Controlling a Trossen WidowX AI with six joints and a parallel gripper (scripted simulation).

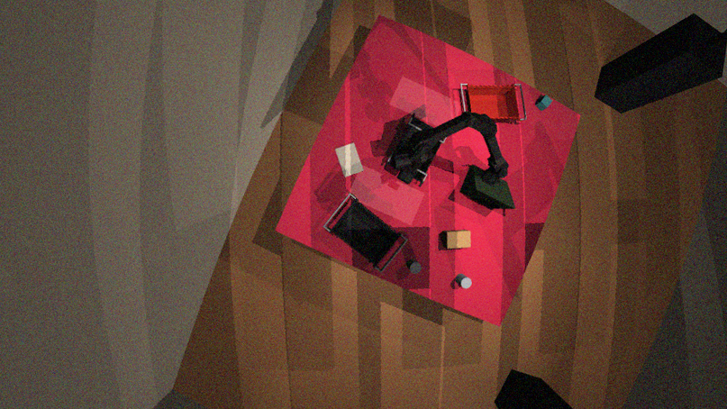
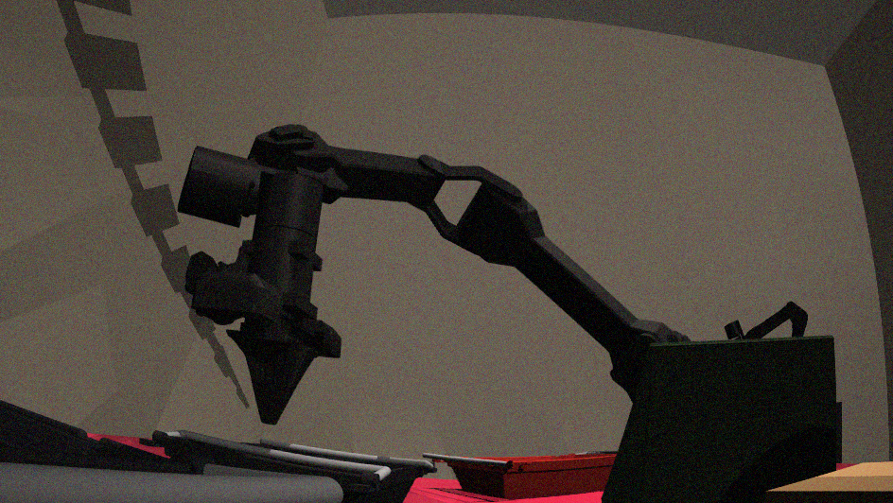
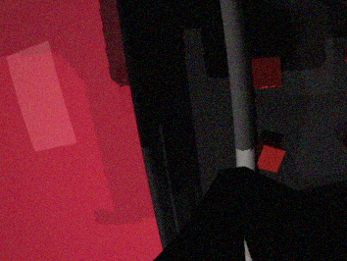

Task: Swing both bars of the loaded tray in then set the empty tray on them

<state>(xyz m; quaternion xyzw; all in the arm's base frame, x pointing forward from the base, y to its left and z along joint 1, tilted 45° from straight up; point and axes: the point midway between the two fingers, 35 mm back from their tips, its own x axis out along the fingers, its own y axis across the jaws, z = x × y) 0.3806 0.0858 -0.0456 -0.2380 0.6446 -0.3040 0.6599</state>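
Right now the red tray is 50 cm to the right of my gripper tip, 29 cm behind it and 4 cm below it. Also, from my gripper tip: teal block: 67 cm to the right, 57 cm behind, 7 cm below; then white block: 27 cm ahead, 9 cm below, 7 cm to the left; then tan box: 37 cm behind, 22 cm to the left, 6 cm below.
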